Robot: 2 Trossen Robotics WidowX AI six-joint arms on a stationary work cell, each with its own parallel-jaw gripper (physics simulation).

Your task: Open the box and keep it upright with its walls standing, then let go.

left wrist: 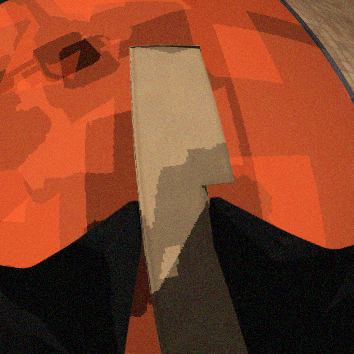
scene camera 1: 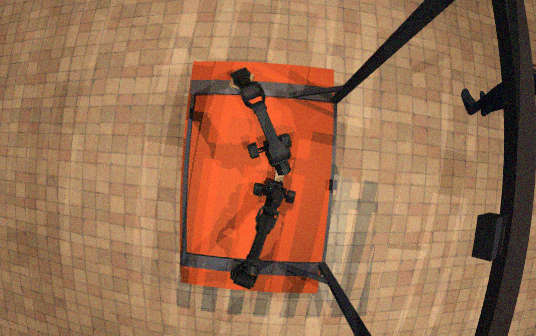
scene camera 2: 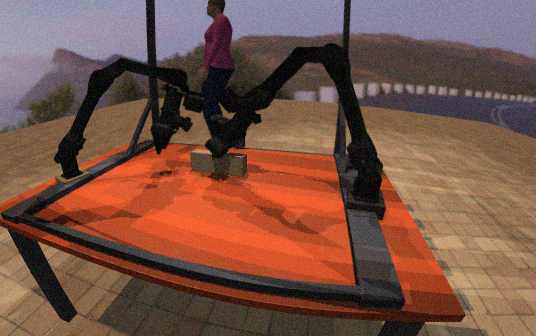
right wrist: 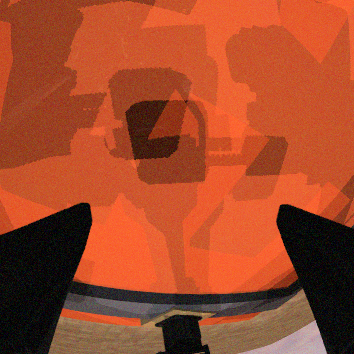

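Pixels of known places: left gripper, fingertip midpoint: point(left wrist: 174, 208) point(scene camera 1: 277, 181); right gripper, fingertip midpoint: point(scene camera 1: 265, 142) point(scene camera 2: 161, 151) point(right wrist: 186, 214); left arm's base, origin of the base link: point(scene camera 1: 241, 270) point(scene camera 2: 365, 195); right arm's base, origin of the base link: point(scene camera 2: 72, 174) point(right wrist: 177, 320).
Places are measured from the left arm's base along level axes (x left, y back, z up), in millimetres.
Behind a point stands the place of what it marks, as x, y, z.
Observation:
The box point(scene camera 1: 279, 176) @[-97, -514, 29] point(scene camera 2: 230, 164) @[-80, -427, 1] point(left wrist: 175, 120) @[-95, -529, 29] is pale tan. It shows as a long, narrow, flat-looking piece with a step in one edge in the left wrist view. In scene camera 2 it is low at the table, long side facing the camera; whether it touches the surface is unclear. No opened-out walls can be made out. My left gripper point(scene camera 1: 275, 183) @[-92, -491, 21] point(scene camera 2: 218, 154) @[-92, -491, 21] point(left wrist: 174, 208) @[-92, -491, 21] is shut on the box, one finger on each side. My right gripper point(scene camera 1: 283, 172) point(scene camera 2: 159, 151) @[-5, -654, 45] point(right wrist: 186, 214) @[-5, -654, 45] is open and empty, above the table, left of the box in scene camera 2.
The orange table point(scene camera 1: 220, 240) @[133, -131, -38] point(scene camera 2: 200, 235) @[241, -353, -38] is bordered by a dark frame point(scene camera 1: 186, 175) @[358, -429, -20] point(scene camera 2: 200, 270) @[351, -286, -18]. Dark uprights point(scene camera 2: 151, 50) @[-294, -934, 416] point(scene camera 2: 346, 50) @[-392, -92, 401] rise at its back. Both arms reach toward each other, their grippers close together in scene camera 1. A person point(scene camera 2: 218, 45) stands beyond the table.

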